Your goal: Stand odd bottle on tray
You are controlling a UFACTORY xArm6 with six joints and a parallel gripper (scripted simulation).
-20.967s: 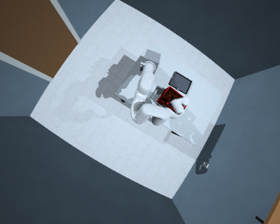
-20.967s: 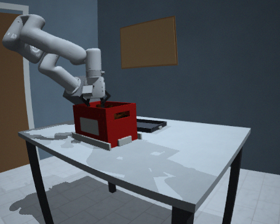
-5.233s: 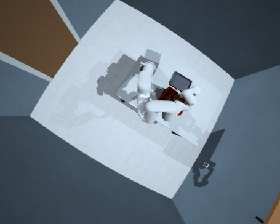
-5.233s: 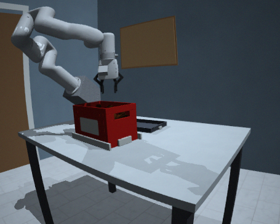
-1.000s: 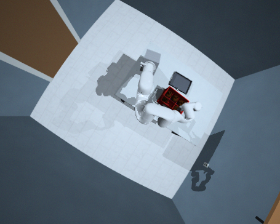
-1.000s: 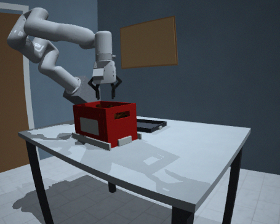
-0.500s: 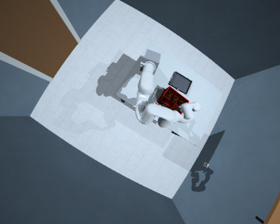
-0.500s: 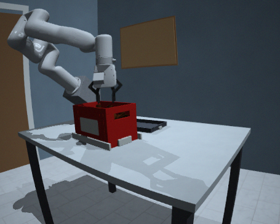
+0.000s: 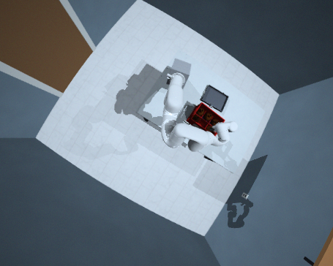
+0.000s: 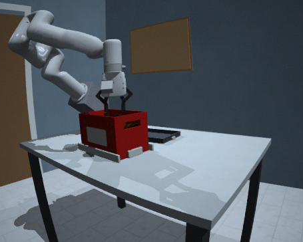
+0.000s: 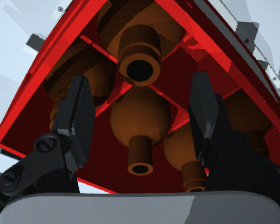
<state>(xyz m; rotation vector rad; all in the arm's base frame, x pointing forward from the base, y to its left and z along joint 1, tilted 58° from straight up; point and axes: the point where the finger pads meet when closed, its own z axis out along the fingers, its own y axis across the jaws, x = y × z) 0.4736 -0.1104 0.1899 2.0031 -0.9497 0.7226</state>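
Right now my hand is 70 mm past the red crate, 60 mm to the right of it and 120 mm above it. Round my hand: glass bottle (150 mm behind, 120 mm to the left, 110 mm below); then dark tray (30 mm behind, 350 mm to the left, 190 mm below).
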